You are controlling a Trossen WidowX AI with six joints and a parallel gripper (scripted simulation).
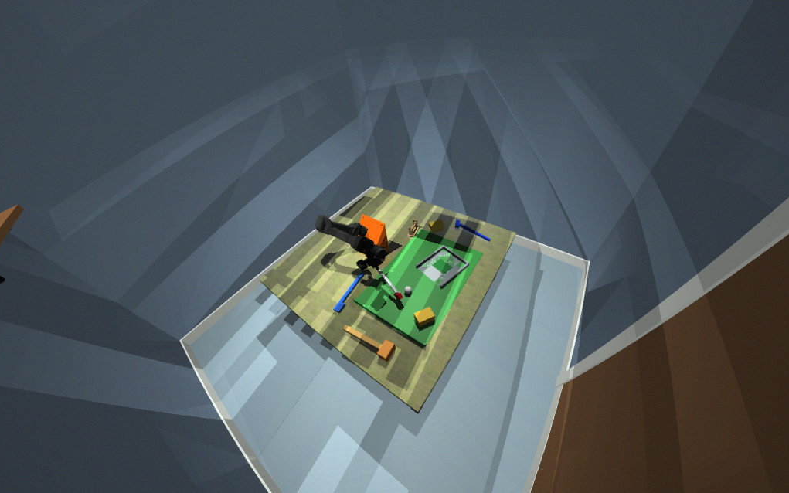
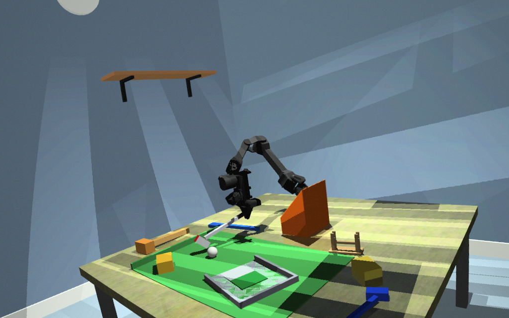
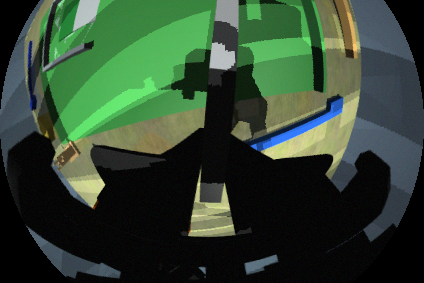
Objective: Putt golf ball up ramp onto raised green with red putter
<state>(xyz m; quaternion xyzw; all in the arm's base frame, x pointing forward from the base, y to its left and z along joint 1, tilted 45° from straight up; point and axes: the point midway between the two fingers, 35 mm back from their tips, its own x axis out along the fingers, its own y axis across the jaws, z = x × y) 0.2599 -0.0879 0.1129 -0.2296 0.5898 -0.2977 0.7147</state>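
The red putter lies 120 mm ahead of my gripper tip and 20 mm to the right of it. From my gripper tip the other things lie so: wooden rack (90 mm behind, 460 mm to the left, 50 mm below); grey frame (260 mm ahead, 330 mm to the left, 80 mm below); white golf ball (230 mm ahead, 40 mm to the left, 70 mm below).
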